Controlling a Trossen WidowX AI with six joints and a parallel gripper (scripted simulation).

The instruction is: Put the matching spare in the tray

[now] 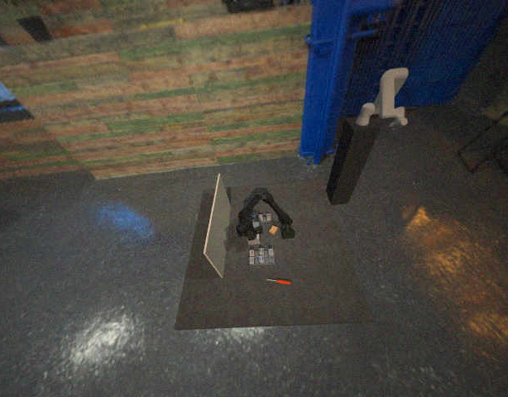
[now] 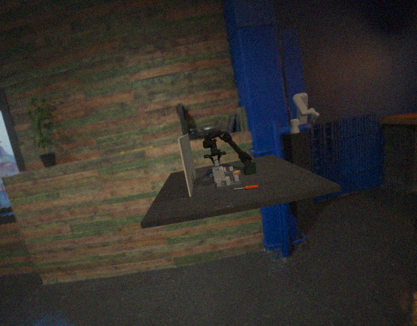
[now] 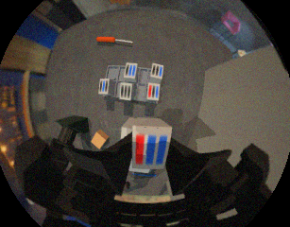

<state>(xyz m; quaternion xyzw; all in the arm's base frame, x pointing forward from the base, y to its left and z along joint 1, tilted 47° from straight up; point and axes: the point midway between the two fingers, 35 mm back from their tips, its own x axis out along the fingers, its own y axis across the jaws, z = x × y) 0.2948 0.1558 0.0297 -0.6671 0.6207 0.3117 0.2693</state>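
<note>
Right now the tray is 3 cm ahead of my gripper tip, 28 cm to the right of it and 16 cm below it. From my gripper tip the other things lie so: tan block 18 cm behind, 14 cm to the right, 14 cm below; mounted unit 1 cm behind, 9 cm to the right, 11 cm below; spare 3 cm above.
</note>
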